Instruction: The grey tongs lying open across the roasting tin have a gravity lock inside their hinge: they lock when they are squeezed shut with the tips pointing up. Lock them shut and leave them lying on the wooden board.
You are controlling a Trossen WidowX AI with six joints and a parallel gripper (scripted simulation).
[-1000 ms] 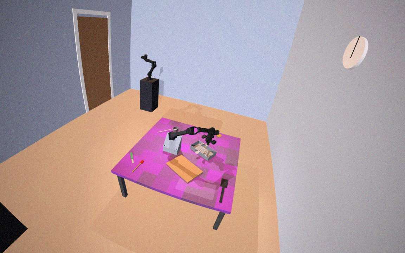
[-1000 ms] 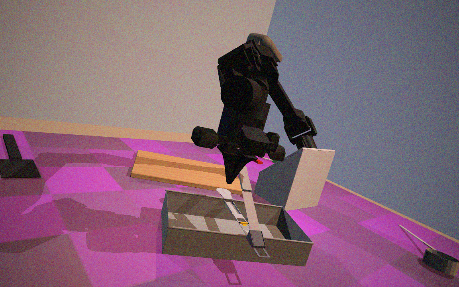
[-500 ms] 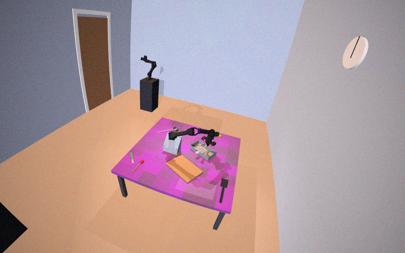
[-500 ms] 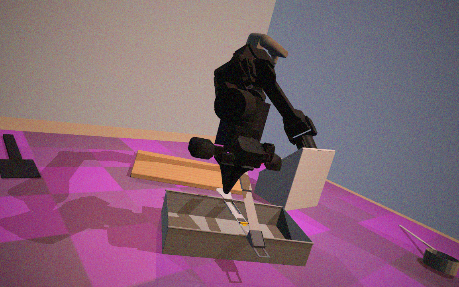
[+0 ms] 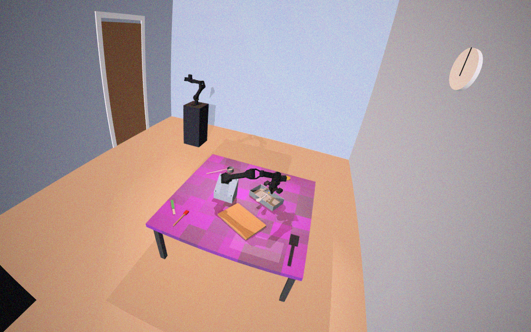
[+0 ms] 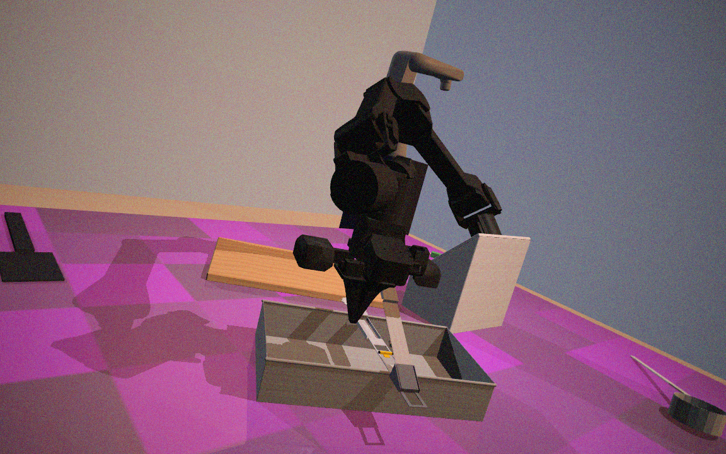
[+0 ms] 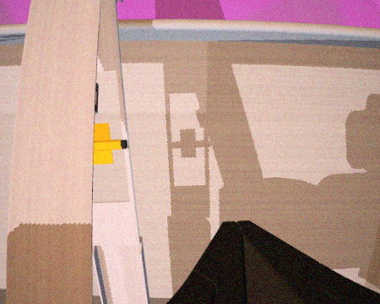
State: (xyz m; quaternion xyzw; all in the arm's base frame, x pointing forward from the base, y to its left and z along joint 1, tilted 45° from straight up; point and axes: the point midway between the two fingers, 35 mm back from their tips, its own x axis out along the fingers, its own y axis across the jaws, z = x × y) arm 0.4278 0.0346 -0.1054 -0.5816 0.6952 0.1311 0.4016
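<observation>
My gripper tip is 40 mm to the right of the lock piece, 30 mm past it and 30 mm above it. The rest, counted from my gripper tip: wooden board: 370 mm to the right, 170 mm behind, 80 mm below; then black spatula: 490 mm to the right, 300 mm ahead, 80 mm below; then roasting tin: 60 mm below, 40 mm behind.
</observation>
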